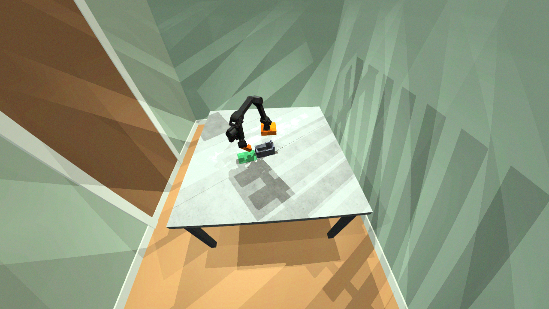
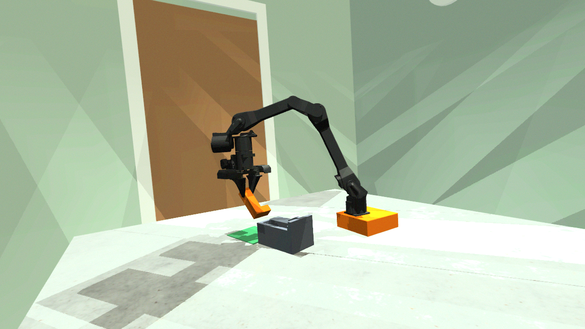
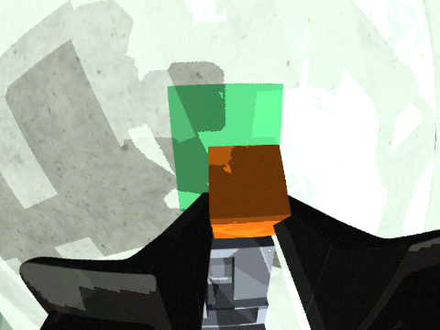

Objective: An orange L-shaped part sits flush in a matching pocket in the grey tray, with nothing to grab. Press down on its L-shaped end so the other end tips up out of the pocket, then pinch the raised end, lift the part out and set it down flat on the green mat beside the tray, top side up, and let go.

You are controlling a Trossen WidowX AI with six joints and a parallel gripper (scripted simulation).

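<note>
The green mat is 10 mm behind my gripper tip, 20 mm to the left of it and 140 mm below it. From my gripper tip the other things lie so: orange L-shaped part 20 mm behind, 20 mm to the left, 30 mm below.
</note>
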